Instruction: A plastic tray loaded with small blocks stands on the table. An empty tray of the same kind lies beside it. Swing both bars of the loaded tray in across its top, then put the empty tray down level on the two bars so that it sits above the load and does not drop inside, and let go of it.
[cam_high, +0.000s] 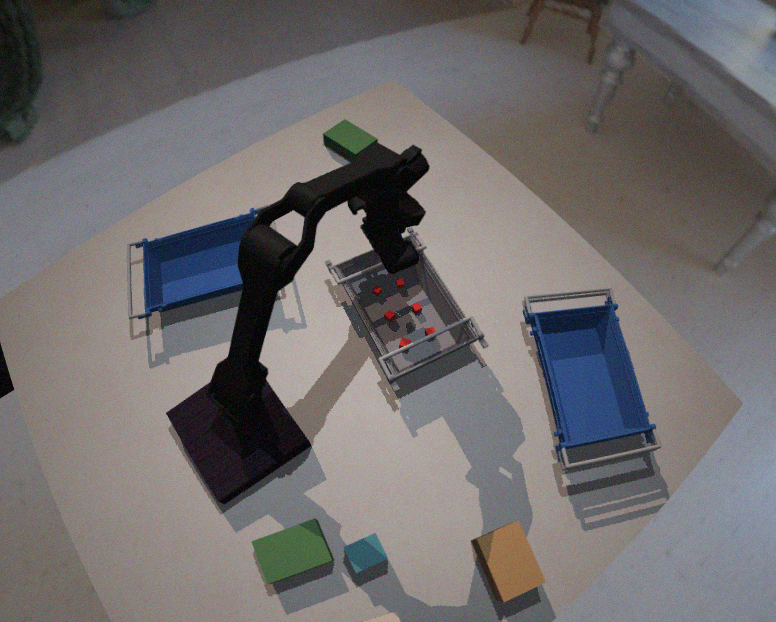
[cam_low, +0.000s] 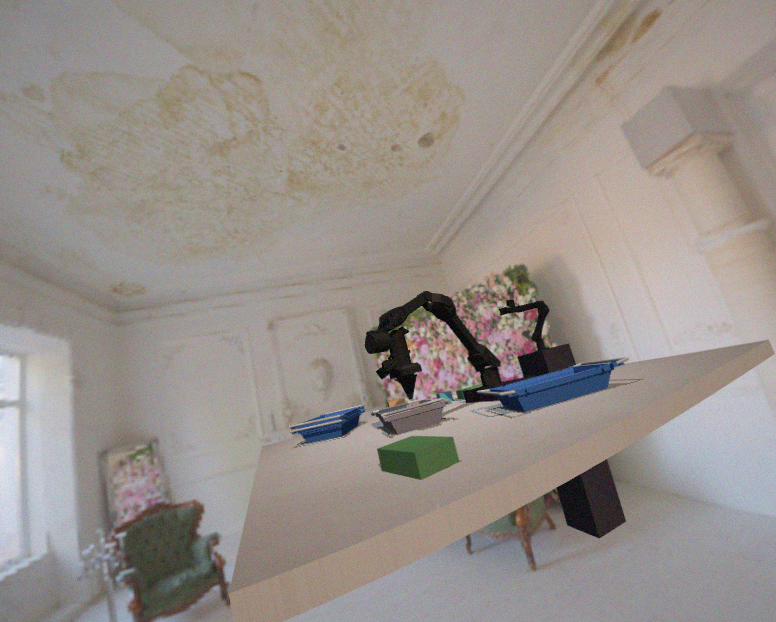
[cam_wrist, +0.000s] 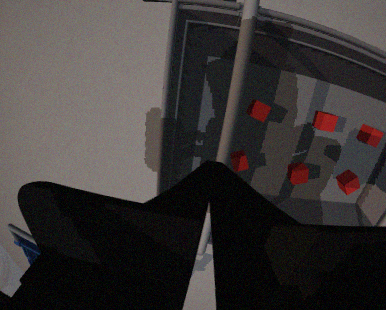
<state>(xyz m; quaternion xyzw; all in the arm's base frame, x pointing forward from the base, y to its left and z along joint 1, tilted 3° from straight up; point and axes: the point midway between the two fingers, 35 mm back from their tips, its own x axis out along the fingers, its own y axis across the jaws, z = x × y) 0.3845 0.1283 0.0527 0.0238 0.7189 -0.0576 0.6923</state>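
My gripper tip is 320 mm past the blue tray, 220 mm to the right of it and 40 mm above it. From my gripper tip the other things lie so: red block (160 mm to the right, 70 mm below, 50 mm behind); then orange block (610 mm to the right, 140 mm behind, 60 mm below); then teal block (460 mm to the right, 330 mm behind, 60 mm below).
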